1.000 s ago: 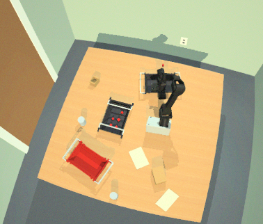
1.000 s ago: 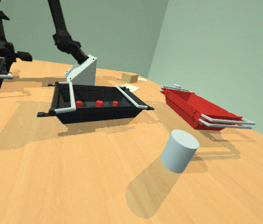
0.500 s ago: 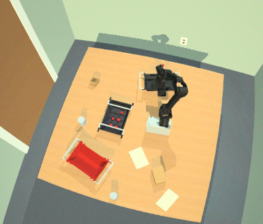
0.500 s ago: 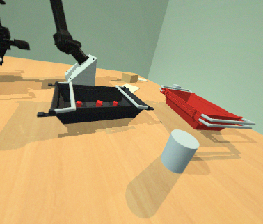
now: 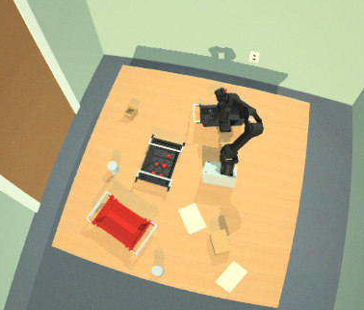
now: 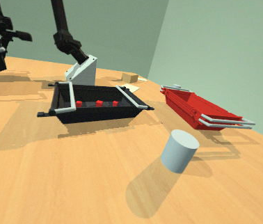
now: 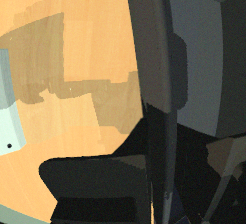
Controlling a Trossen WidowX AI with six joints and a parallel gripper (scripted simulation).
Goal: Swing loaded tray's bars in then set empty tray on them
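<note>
The black tray is 8 cm to the right of my gripper tip and 2 cm ahead of it.
</note>
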